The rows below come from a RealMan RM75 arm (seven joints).
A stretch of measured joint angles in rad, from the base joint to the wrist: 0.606, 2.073, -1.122, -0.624, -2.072, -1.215, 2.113; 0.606, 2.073, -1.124, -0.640, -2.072, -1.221, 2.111; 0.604, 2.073, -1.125, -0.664, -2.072, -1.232, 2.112; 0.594, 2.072, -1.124, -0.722, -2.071, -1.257, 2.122; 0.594, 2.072, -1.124, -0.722, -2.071, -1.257, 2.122; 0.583, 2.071, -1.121, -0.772, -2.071, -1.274, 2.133; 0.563, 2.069, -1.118, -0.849, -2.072, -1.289, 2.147; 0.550, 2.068, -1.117, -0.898, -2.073, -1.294, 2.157; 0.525, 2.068, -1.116, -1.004, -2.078, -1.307, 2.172; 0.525, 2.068, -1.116, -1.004, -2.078, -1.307, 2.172; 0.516, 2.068, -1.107, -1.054, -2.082, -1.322, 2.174; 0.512, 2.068, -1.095, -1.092, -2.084, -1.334, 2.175; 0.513, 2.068, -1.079, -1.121, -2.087, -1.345, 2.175; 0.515, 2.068, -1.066, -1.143, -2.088, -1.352, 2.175; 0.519, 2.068, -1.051, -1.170, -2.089, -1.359, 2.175; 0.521, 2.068, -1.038, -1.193, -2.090, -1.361, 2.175; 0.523, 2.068, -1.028, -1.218, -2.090, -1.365, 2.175; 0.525, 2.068, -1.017, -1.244, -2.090, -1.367, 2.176; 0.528, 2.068, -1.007, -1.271, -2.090, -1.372, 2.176; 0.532, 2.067, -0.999, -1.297, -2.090, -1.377, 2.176
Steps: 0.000, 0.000, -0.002, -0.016, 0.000, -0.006, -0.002; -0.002, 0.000, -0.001, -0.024, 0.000, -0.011, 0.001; -0.010, -0.001, 0.001, -0.058, 0.001, -0.025, 0.010; 0.000, 0.000, 0.000, 0.000, 0.000, 0.000, 0.000; -0.011, -0.001, 0.003, -0.050, 0.000, -0.017, 0.011; -0.020, -0.002, 0.003, -0.077, -0.001, -0.015, 0.014; -0.013, -0.001, 0.001, -0.049, -0.001, -0.005, 0.010; -0.025, 0.000, 0.001, -0.106, -0.005, -0.013, 0.015; 0.000, 0.000, 0.000, 0.000, 0.000, 0.000, 0.000; -0.009, 0.000, 0.009, -0.050, -0.004, -0.015, 0.002; -0.004, 0.000, 0.012, -0.038, -0.002, -0.012, 0.001; 0.001, 0.000, 0.016, -0.029, -0.003, -0.011, 0.000; 0.002, 0.000, 0.013, -0.022, -0.001, -0.007, 0.000; 0.004, 0.000, 0.015, -0.027, -0.001, -0.007, 0.000; 0.002, 0.000, 0.013, -0.023, -0.001, -0.002, 0.000; 0.002, 0.000, 0.010, -0.025, 0.000, -0.004, 0.000; 0.002, 0.000, 0.011, -0.026, 0.000, -0.002, 0.001; 0.003, 0.000, 0.010, -0.027, 0.000, -0.005, 0.000; 0.004, -0.001, 0.008, -0.026, 0.000, -0.005, 0.000
